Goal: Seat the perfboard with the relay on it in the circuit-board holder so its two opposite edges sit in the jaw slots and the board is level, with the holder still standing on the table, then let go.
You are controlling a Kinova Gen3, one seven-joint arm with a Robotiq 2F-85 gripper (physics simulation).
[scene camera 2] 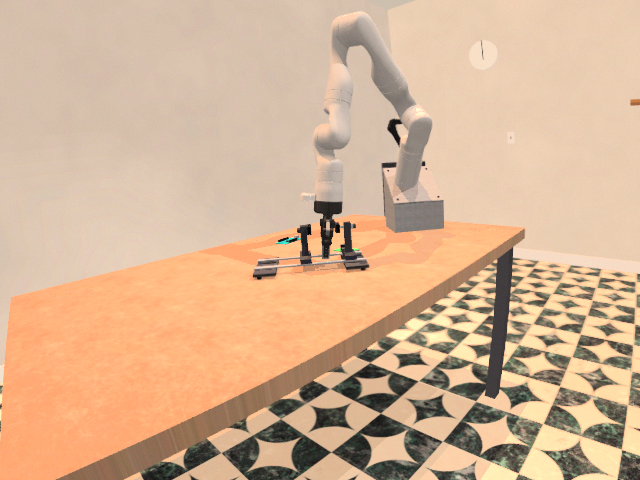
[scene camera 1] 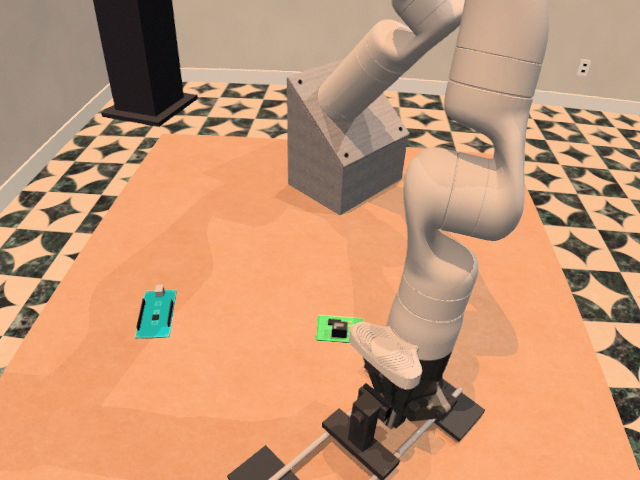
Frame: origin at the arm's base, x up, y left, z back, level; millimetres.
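Where they show: gripper, between the fingertips: [scene camera 2: 325, 258] [scene camera 1: 391, 422]; arm's base, origin of its link: [scene camera 2: 405, 180] [scene camera 1: 338, 101].
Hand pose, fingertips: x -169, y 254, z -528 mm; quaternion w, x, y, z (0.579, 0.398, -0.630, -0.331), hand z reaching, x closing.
Each offset is from my fingertips to the top centre of the thing. Level surfaces: height alone.
The green perfboard @(dy -115, dx -1, dz +143 mm) [scene camera 1: 324, 332] [scene camera 2: 340, 250] with a black relay @(dy -113, dx -1, dz +133 mm) [scene camera 1: 339, 329] lies flat on the table, outside the holder. The arm hides its right end in scene camera 1. The circuit-board holder @(dy -24, dx +96, dz -36 mm) [scene camera 1: 360, 448] [scene camera 2: 306, 253] stands on the table at the front, with two rails and two upright jaw posts; no board sits in its jaws. My gripper [scene camera 2: 325, 256] is shut and empty, pointing down between the two posts, low near the rails in scene camera 2. In scene camera 1 the wrist and the holder partly hide its fingertips.
A teal circuit board @(dy -396, dx -9, dz +66 mm) [scene camera 1: 163, 326] [scene camera 2: 287, 240] lies flat on the left of the table @(dx -22 mm) [scene camera 1: 232, 361] [scene camera 2: 180, 335] in scene camera 1. The grey arm base [scene camera 1: 315, 160] [scene camera 2: 419, 215] stands at the back. The table's front edge [scene camera 2: 310, 374] shows in scene camera 2.
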